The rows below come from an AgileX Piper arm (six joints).
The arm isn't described. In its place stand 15 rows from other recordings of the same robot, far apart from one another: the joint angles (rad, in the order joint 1, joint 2, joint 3, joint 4, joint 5, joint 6), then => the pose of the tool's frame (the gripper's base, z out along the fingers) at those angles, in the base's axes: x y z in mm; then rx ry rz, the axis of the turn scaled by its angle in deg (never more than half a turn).
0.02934 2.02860 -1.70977 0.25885 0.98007 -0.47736 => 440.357 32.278 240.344 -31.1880 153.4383 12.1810
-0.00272 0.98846 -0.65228 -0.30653 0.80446 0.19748 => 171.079 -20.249 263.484 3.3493 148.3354 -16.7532
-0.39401 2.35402 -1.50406 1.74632 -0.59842 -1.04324 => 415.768 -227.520 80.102 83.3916 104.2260 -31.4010
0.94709 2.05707 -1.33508 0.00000 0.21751 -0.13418 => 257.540 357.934 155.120 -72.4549 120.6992 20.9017
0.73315 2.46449 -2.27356 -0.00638 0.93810 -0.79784 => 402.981 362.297 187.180 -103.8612 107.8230 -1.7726
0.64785 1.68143 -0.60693 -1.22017 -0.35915 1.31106 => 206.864 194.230 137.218 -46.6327 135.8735 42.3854
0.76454 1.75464 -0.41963 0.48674 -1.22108 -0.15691 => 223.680 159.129 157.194 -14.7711 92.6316 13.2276
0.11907 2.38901 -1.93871 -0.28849 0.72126 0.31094 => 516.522 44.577 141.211 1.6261 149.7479 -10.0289
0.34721 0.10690 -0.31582 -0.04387 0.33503 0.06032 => 45.275 14.988 282.215 -14.4985 91.4542 15.5597
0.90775 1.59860 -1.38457 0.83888 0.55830 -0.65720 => 199.761 314.038 352.590 -63.3689 110.0788 57.8816
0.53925 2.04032 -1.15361 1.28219 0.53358 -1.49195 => 318.681 242.410 127.542 -66.3849 128.3737 43.5188
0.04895 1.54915 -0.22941 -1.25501 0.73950 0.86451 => 143.471 -51.336 107.184 26.4431 -165.7961 61.0188
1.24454 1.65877 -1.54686 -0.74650 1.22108 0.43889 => 165.281 307.356 353.192 -62.2026 120.4932 -18.5910
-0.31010 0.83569 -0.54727 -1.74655 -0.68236 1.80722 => 166.301 6.044 305.852 -8.5034 106.1734 24.7525
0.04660 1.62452 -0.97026 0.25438 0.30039 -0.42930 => 335.679 22.437 218.100 -18.0337 137.8306 1.5710
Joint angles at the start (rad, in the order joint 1, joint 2, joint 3, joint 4, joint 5, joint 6):
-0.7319, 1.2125, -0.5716, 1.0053, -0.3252, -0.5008
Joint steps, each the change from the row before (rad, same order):
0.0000, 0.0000, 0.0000, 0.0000, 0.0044, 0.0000
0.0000, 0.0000, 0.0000, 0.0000, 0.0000, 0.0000
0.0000, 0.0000, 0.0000, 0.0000, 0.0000, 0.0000
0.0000, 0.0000, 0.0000, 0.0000, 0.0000, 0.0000
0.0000, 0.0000, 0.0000, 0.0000, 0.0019, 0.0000
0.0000, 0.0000, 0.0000, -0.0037, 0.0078, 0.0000
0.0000, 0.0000, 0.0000, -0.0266, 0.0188, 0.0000
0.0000, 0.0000, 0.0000, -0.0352, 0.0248, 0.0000
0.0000, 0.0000, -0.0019, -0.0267, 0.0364, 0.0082
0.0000, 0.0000, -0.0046, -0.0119, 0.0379, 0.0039
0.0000, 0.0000, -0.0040, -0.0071, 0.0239, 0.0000
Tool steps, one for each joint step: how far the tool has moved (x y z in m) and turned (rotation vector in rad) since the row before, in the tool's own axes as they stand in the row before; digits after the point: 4 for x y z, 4 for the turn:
0.0004, 0.0002, 0.0000, -0.0021, 0.0039, 0.0000
0.0000, 0.0000, 0.0000, 0.0000, 0.0000, 0.0000
0.0000, 0.0000, 0.0000, 0.0000, 0.0000, 0.0000
0.0000, 0.0000, 0.0000, 0.0000, 0.0000, 0.0000
0.0002, 0.0001, 0.0000, -0.0009, 0.0017, 0.0000
0.0006, 0.0004, 0.0000, -0.0048, 0.0063, -0.0035
0.0012, 0.0014, 0.0000, -0.0160, 0.0127, -0.0254
0.0016, 0.0018, 0.0000, -0.0204, 0.0171, -0.0338
0.0021, 0.0024, 0.0000, -0.0239, 0.0272, -0.0173
0.0015, 0.0024, 0.0000, -0.0219, 0.0281, -0.0070
0.0006, 0.0017, 0.0000, -0.0139, 0.0169, -0.0064

